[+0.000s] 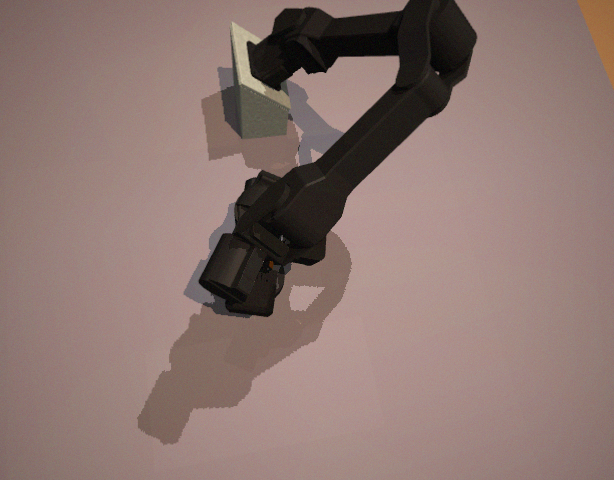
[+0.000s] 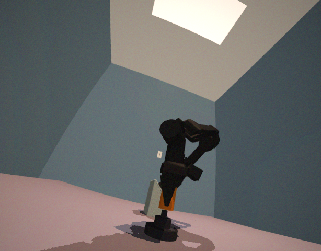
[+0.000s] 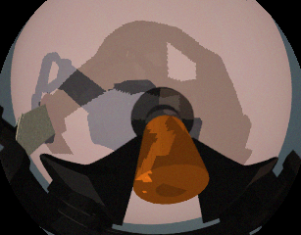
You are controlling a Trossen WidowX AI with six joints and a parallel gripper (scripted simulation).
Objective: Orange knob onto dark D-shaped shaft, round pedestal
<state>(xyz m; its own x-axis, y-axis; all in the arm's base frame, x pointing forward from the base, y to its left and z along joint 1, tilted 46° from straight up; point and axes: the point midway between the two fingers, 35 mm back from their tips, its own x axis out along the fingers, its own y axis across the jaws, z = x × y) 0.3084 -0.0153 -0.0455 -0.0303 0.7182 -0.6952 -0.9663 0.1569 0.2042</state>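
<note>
My gripper tip is 2 cm below the orange knob. Also, from my gripper tip: round pedestal: 4 cm below.
</note>
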